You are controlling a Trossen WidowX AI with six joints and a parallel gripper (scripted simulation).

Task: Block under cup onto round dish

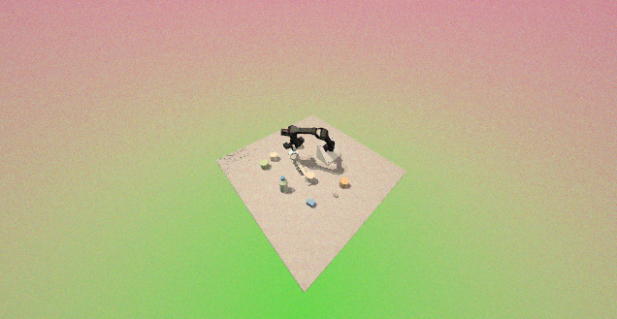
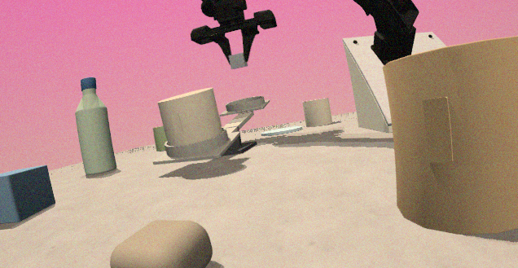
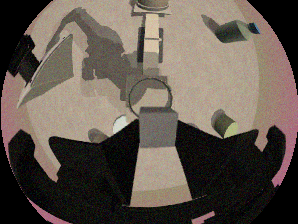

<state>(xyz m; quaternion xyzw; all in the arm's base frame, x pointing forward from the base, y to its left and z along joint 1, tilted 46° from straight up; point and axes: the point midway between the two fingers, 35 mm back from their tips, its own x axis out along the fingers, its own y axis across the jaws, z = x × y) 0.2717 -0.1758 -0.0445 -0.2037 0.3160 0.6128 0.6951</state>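
The round pale-blue dish lies 7 cm behind my gripper tip, 10 cm to the right of it and 16 cm below it. The rest, counted from my gripper tip: pale-green bottle 27 cm ahead, 17 cm to the left, 5 cm below; then grey block 1 cm above; then balance 3 cm ahead, 12 cm to the left, 13 cm below.
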